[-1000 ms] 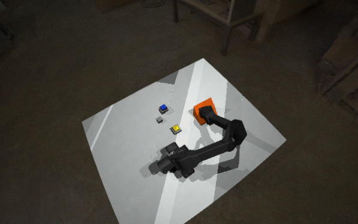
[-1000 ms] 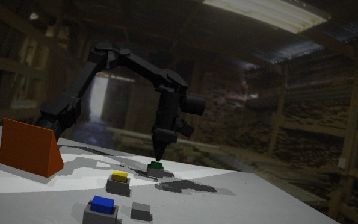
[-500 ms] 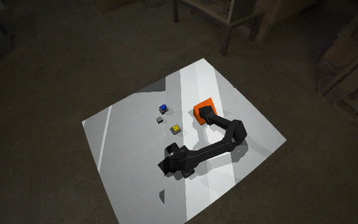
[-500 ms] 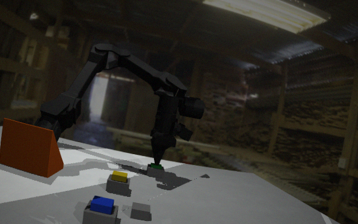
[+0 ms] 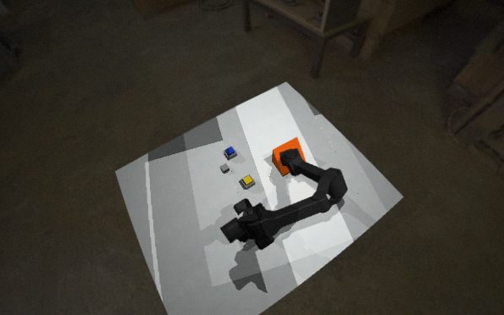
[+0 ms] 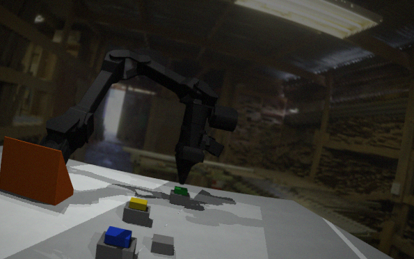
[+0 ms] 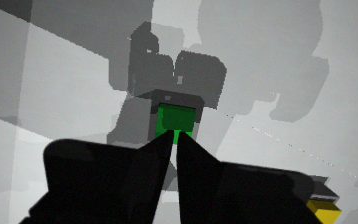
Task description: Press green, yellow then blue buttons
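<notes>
The green button is 20 mm below my gripper tip. Round my gripper tip: yellow button 60 mm behind, 210 mm to the right, 20 mm below; then blue button 40 mm behind, 380 mm to the right, 20 mm below; then grey block 10 mm ahead, 320 mm to the right, 40 mm below.
</notes>
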